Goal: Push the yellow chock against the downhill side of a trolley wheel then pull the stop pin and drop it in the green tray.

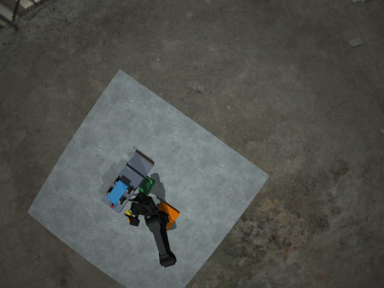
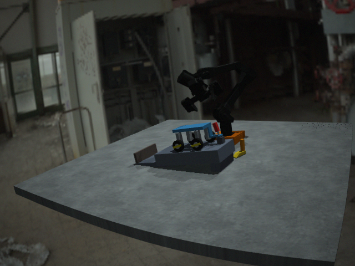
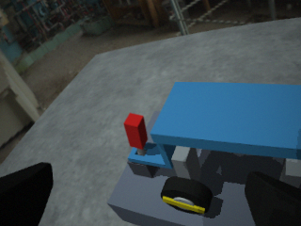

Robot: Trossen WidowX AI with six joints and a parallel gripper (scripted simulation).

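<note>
Right now the yellow chock is 2 cm behind my gripper tip, 13 cm to the left of it and 20 cm below it. Also, from my gripper tip: brown end board (8 cm ahead, 27 cm to the right, 19 cm below); then blue-topped trolley (10 cm ahead, 2 cm to the right, 11 cm below); then stop pin (9 cm ahead, 8 cm to the left, 9 cm below).
</note>
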